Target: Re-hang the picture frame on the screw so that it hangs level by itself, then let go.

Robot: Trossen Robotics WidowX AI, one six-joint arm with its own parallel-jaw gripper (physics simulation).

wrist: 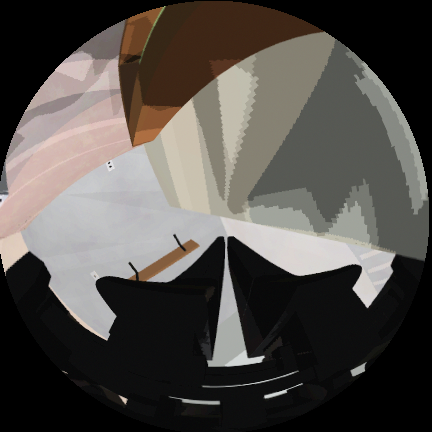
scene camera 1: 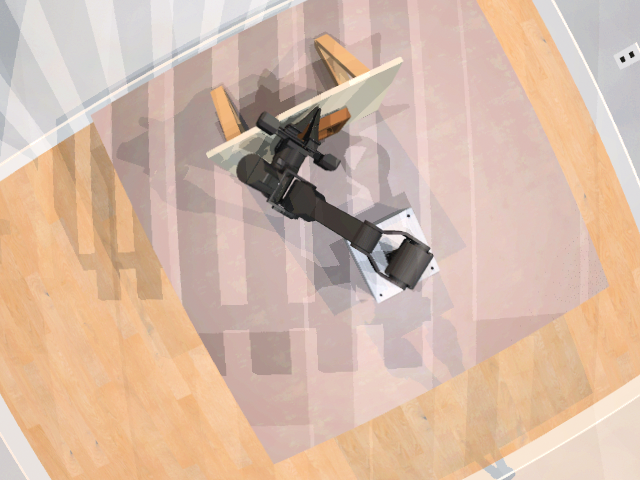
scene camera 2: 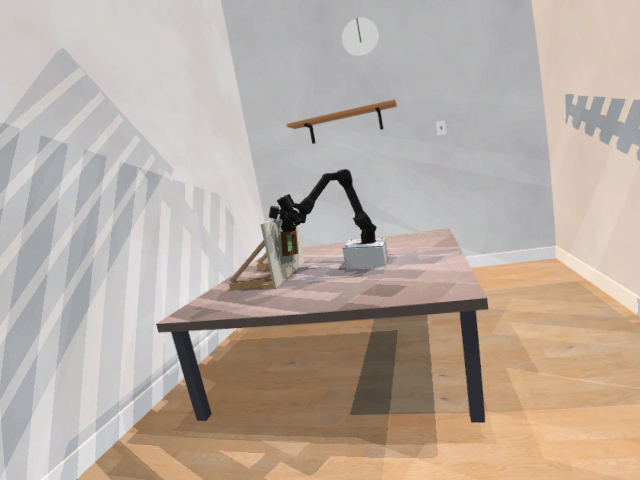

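Where they show: gripper, fingertip midpoint: [wrist: 224, 241] [scene camera 1: 318, 107]; arm's base, link origin: [scene camera 2: 368, 242].
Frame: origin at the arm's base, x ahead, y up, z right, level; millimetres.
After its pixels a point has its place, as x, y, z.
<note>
The small brown picture frame [scene camera 1: 333, 123] {385, 118, -75} [scene camera 2: 290, 243] {408, 52, -87} [wrist: 177, 60] with a green picture sits against the front face of the pale upright board [scene camera 1: 366, 90] {435, 130, 23} [scene camera 2: 276, 259] {384, 19, -294} [wrist: 289, 132]. I cannot see the screw. My gripper [scene camera 1: 315, 116] {398, 218, -109} [scene camera 2: 288, 227] [wrist: 224, 241] {398, 218, -109} is at the board's top edge, just above the frame. Its fingers are pressed together with nothing between them. In the wrist view the frame lies beyond the fingertips and apart from them.
Two wooden braces [scene camera 1: 225, 114] {518, 46, -326} [scene camera 1: 339, 57] {573, 45, 7} prop the board from behind, and one also shows in scene camera 2 [scene camera 2: 247, 273] {560, -13, -338}. The arm's white base [scene camera 1: 413, 224] {86, 5, 66} [scene camera 2: 365, 255] {-5, -43, -107} stands mid-table. A wall shelf [scene camera 2: 342, 114] and a clock [scene camera 2: 360, 36] are far behind.
</note>
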